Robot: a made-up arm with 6 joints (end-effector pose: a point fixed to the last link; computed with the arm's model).
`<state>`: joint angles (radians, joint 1 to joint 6).
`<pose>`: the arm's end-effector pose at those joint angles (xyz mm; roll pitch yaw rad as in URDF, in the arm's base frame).
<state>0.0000 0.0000 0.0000 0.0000 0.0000 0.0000</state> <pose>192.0 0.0 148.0 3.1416 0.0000 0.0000</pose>
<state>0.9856 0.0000 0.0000 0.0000 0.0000 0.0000</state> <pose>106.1 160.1 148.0 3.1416 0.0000 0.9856</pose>
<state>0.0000 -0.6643 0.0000 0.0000 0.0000 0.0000</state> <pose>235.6 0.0 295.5 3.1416 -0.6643 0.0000</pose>
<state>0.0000 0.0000 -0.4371 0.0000 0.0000 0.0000</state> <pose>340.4 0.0 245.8 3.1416 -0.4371 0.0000</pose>
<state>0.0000 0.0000 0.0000 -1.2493 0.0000 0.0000</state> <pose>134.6 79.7 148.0 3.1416 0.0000 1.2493</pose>
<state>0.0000 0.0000 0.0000 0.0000 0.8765 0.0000</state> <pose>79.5 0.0 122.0 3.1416 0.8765 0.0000</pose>
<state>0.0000 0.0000 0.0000 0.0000 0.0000 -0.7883</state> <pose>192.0 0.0 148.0 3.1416 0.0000 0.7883</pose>
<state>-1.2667 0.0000 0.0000 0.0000 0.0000 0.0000</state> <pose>57.5 -183.2 148.0 3.1416 0.0000 -1.2667</pose>
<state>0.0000 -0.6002 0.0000 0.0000 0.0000 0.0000</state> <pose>235.8 0.0 280.4 3.1416 -0.6002 0.0000</pose>
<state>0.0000 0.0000 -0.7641 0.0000 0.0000 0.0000</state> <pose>416.4 0.0 355.5 3.1416 -0.7641 0.0000</pose>
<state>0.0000 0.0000 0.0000 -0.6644 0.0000 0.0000</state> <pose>174.1 51.8 148.0 3.1416 0.0000 0.6644</pose>
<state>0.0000 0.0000 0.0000 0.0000 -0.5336 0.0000</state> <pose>234.8 0.0 205.6 3.1416 -0.5336 0.0000</pose>
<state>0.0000 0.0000 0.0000 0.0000 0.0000 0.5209</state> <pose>192.0 0.0 148.0 3.1416 0.0000 -0.5209</pose>
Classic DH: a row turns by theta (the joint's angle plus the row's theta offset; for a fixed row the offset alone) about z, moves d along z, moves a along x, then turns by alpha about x. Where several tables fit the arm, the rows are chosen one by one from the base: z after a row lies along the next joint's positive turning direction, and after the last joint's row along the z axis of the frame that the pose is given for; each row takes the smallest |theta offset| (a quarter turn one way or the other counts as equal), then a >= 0, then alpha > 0; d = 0 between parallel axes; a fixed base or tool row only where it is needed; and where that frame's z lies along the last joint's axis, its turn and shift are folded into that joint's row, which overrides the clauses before.
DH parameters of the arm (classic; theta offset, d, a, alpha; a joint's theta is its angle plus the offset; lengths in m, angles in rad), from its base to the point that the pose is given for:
joint 1: 0 0.285 0 -1.5708
joint 2: -1.3859 0 0.2503 0
joint 3: 1.3859 0 0.062 -1.5708
joint 4: 0 0.276 0 1.5708
joint 5: 0 0 0.084 -1.5708
joint 6: 0 0.107 0 0

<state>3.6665 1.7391 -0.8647 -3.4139 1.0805 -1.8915</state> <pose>6.3 -13.4 -146.6 -2.8639 0.1274 2.5880</pose>
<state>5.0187 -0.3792 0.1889 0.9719 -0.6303 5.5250</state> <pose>-59.6 -170.1 249.0 2.7017 -0.6313 -1.3848</pose>
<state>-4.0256 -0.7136 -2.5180 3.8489 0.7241 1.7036</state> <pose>150.5 -175.4 905.1 -0.7827 0.1526 -1.6553</pose>
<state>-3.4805 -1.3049 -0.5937 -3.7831 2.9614 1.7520</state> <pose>69.9 -89.3 589.8 -1.8275 0.7784 -2.2013</pose>
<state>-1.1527 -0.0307 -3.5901 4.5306 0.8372 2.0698</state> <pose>-105.9 182.0 865.7 -0.6573 0.8335 2.2237</pose>
